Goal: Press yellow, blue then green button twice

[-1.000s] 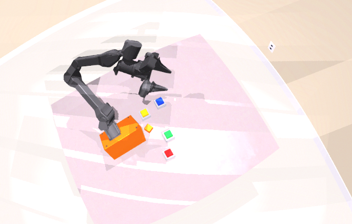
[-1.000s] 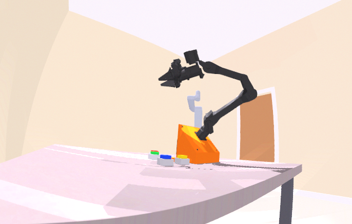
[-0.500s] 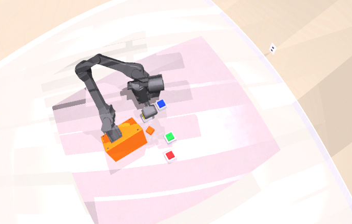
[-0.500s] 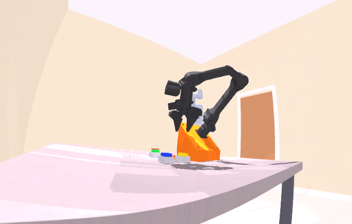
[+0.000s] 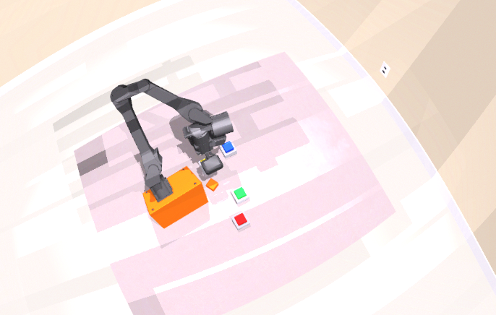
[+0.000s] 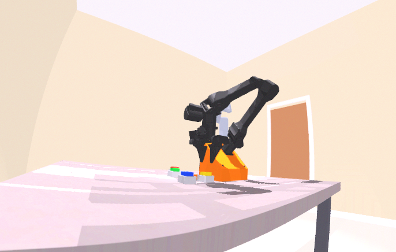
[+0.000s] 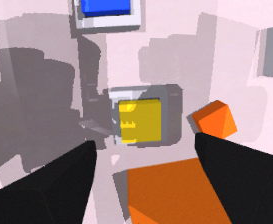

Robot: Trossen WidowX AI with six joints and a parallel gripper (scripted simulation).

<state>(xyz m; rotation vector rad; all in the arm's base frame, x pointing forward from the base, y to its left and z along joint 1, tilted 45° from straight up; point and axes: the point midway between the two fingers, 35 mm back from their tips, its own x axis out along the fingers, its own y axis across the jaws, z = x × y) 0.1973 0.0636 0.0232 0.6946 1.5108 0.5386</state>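
My gripper tip is now 40 mm above the yellow button. From my gripper tip the other things lie so: green button 30 mm ahead, 160 mm to the right, 40 mm below; blue button 100 mm ahead, 10 mm to the left, 40 mm below; small orange block 30 mm behind, 70 mm to the right, 60 mm below.
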